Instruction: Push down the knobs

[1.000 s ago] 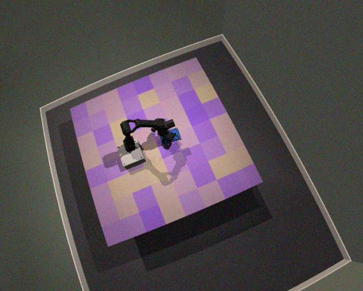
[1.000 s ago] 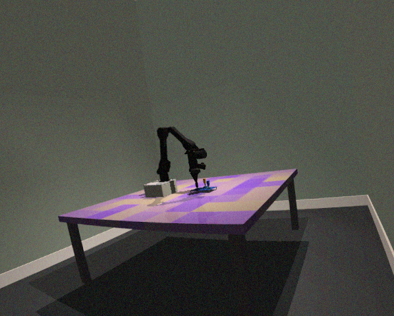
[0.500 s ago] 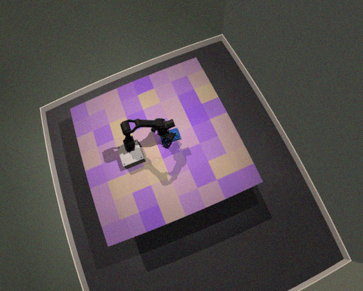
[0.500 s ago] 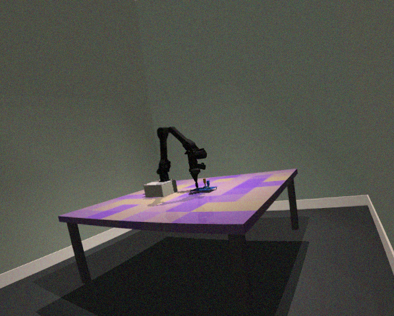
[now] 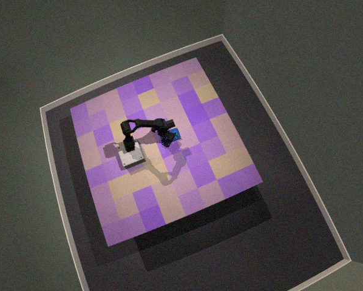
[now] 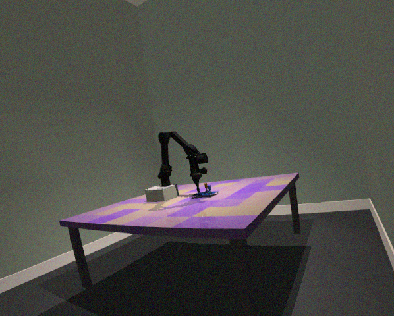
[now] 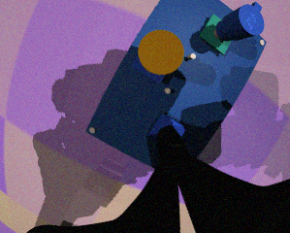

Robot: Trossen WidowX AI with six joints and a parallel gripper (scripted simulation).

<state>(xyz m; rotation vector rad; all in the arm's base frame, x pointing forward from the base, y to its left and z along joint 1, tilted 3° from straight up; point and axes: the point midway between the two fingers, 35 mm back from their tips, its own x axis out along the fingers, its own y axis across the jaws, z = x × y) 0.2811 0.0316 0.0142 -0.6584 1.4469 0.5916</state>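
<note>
Right now the black knob is 20 mm below my gripper tip.
</note>
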